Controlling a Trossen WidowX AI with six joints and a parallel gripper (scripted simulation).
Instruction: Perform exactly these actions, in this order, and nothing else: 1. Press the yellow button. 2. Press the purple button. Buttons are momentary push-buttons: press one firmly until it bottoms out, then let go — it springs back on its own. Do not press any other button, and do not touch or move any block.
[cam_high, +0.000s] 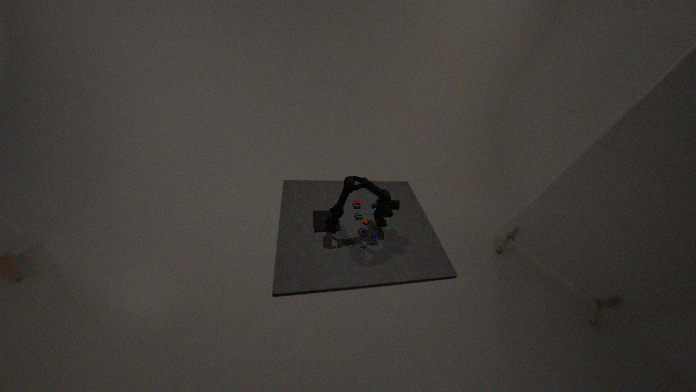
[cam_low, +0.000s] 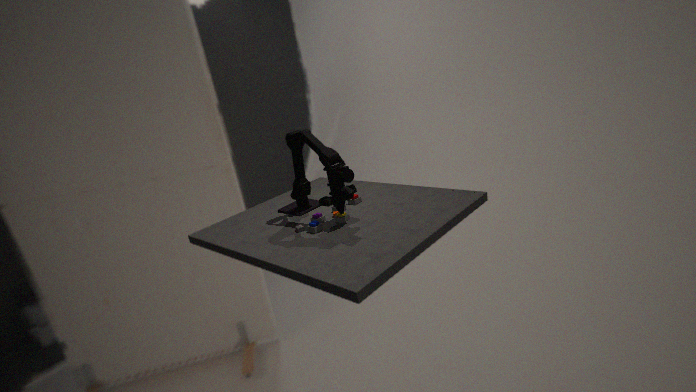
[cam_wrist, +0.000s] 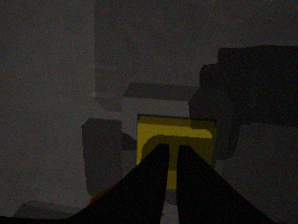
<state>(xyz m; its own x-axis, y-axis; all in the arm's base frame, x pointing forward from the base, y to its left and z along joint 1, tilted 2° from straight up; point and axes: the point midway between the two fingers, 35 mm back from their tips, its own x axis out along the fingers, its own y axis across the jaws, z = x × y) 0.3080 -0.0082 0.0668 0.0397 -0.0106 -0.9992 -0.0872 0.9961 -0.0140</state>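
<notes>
Right now my gripper tip is 10 mm above the yellow button. Also, from my gripper tip: purple button: 100 mm behind, 60 mm to the right; blue button: 40 mm behind, 130 mm to the right; orange block: 70 mm behind, 20 mm to the left, 20 mm below.
</notes>
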